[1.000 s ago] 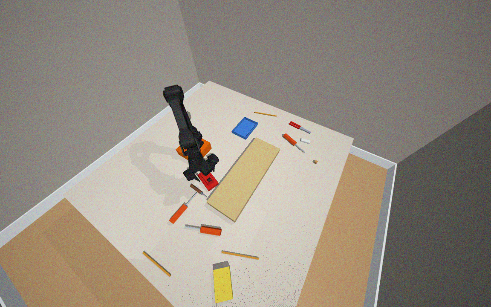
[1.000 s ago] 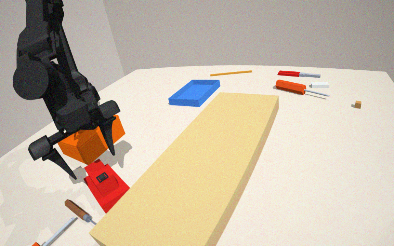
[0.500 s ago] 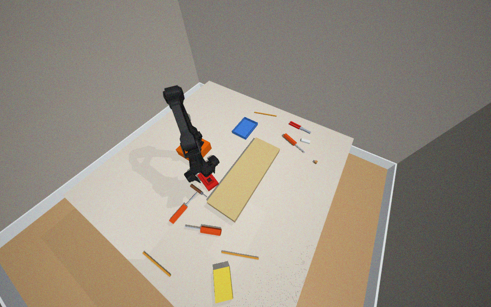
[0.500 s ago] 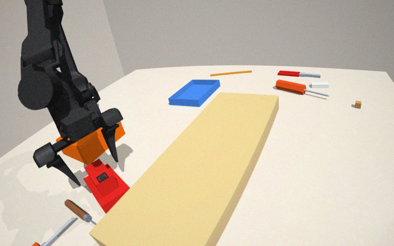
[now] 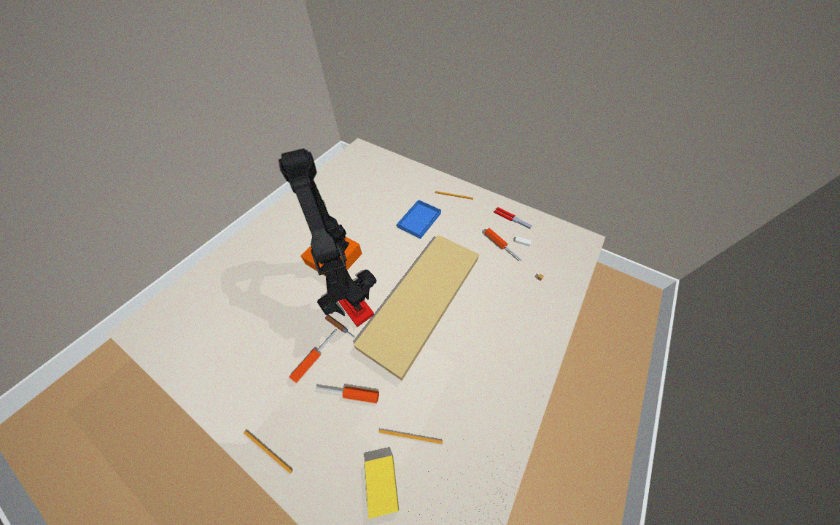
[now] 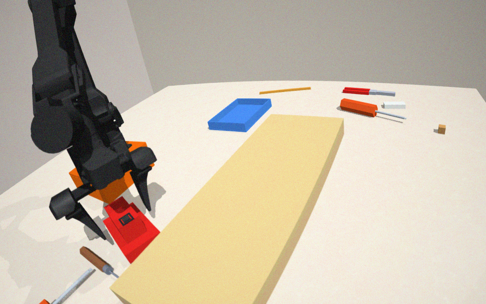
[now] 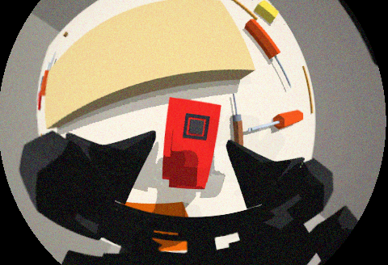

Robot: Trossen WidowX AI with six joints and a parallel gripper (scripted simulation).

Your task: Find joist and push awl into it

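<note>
Now: the red stud finder 10 mm above my gripper tip. Round my gripper tip: awl: 10 mm behind, 80 mm to the right, 30 mm below; then indicator: 20 mm ahead, 10 mm to the right, 20 mm above; then blue tray: 30 mm ahead, 470 mm to the left, 20 mm below.
</note>
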